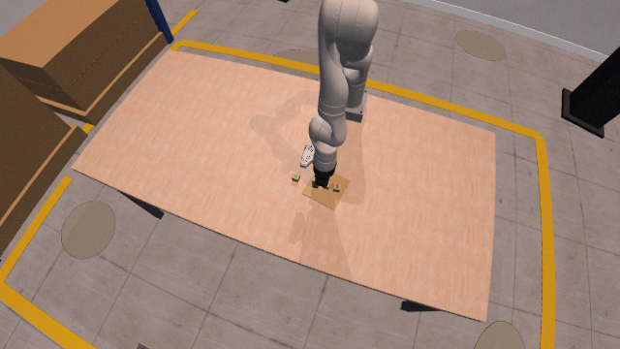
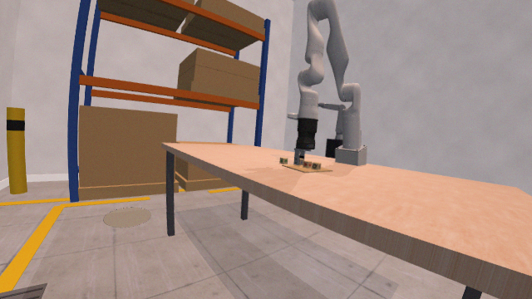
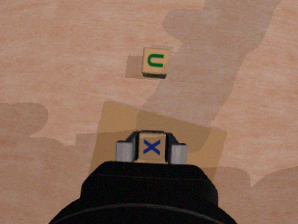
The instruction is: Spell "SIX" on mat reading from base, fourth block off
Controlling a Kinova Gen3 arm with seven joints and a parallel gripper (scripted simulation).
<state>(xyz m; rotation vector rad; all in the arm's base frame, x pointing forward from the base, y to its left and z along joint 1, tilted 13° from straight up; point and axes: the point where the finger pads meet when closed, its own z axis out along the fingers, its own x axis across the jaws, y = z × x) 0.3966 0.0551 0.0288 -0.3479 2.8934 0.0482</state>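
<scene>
Right now the block is 10 mm behind my hand, 40 mm to the left of it and 10 mm below it. From my hand the other things lie so: tan mat 10 mm behind, 40 mm to the left, 20 mm below.
</scene>
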